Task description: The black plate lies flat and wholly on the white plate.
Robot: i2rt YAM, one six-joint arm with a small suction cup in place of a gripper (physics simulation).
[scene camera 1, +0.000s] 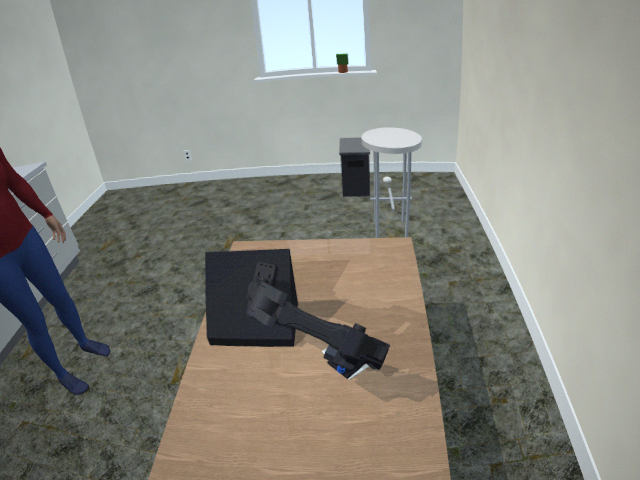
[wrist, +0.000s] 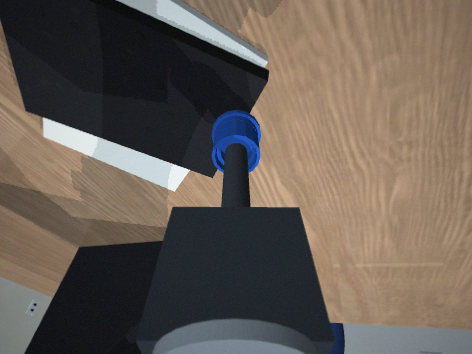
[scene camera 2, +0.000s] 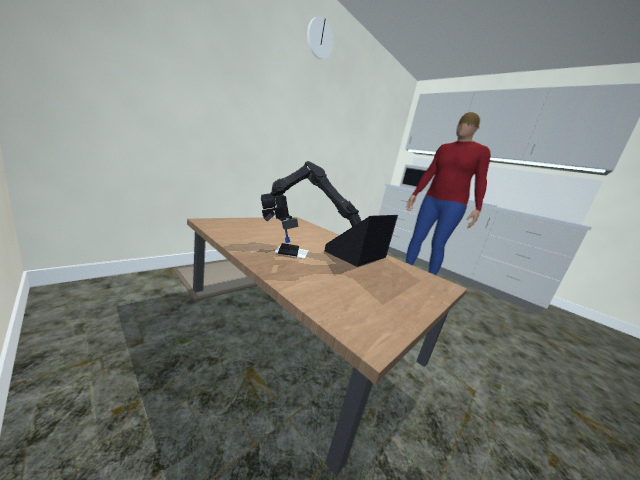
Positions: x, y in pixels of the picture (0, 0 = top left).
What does the black plate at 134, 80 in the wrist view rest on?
A white plate.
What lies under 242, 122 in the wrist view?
My suction cup.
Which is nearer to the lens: the black plate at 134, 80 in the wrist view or the white plate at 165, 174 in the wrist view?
The black plate.
